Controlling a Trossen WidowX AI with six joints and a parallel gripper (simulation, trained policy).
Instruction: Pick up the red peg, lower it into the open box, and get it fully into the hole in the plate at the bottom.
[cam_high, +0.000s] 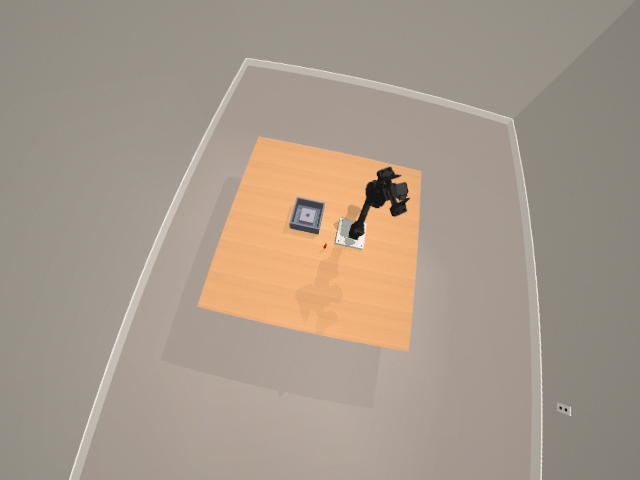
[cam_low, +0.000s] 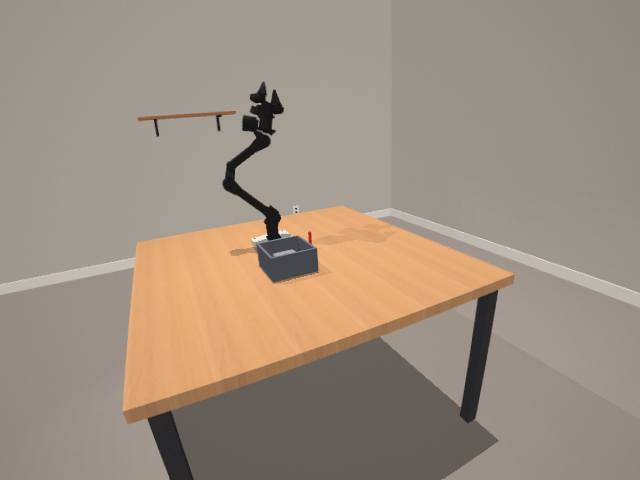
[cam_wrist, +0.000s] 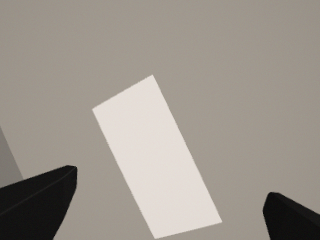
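Right now the red peg is 200 mm ahead of my gripper tip, 90 mm to the left of it and 690 mm below it. The rest, counted from my gripper tip: dark grey box (380 mm ahead, 70 mm to the right, 710 mm below); grey plate (380 mm ahead, 70 mm to the right, 690 mm below).
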